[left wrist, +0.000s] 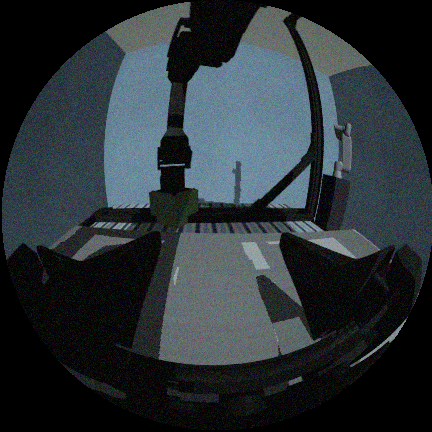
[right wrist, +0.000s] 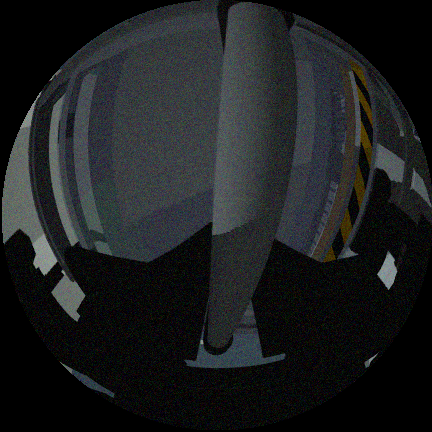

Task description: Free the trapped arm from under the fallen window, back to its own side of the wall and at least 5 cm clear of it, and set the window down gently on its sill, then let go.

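Places are measured from the left arm's base along level axes (x ahead, y left, z up), in millimetres.
Pixels of known places: left gripper, fingertip midpoint: (left wrist: 221, 239); right arm's base, origin of the base link: (left wrist: 172, 190).
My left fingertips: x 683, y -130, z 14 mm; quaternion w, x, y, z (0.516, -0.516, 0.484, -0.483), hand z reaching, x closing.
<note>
For each thing: its middle in the pictures, then the offset to it from my left fingertips. "*": a spot on its surface instead.
- window, surface spot: (right wrist: 165, 125) * dz +265, dx -186, dy +37 mm
- round grey handle bar, surface spot: (right wrist: 255, 110) * dz +224, dx -131, dy +40 mm
The window (right wrist: 165, 125) fills much of the right wrist view, with a greyish see-through pane and a yellow-and-black striped strip along its right side. A round grey handle bar (right wrist: 255, 110) runs from top to bottom of that view, across the pane. My right gripper (right wrist: 228, 229) is shut on the handle bar, one dark finger against each side. My left gripper (left wrist: 221, 239) is open and empty, its dark fingers wide apart above a pale grey surface. How the window lies against the trapped arm cannot be told from these views.
In the left wrist view, a dark jointed arm (left wrist: 175, 110) rises above an olive-green block (left wrist: 174, 206). A dark post (left wrist: 316, 125) with a slanting brace stands at the right. Beyond it is a dark pedestal (left wrist: 336, 200) with a pale jointed shape on top.
</note>
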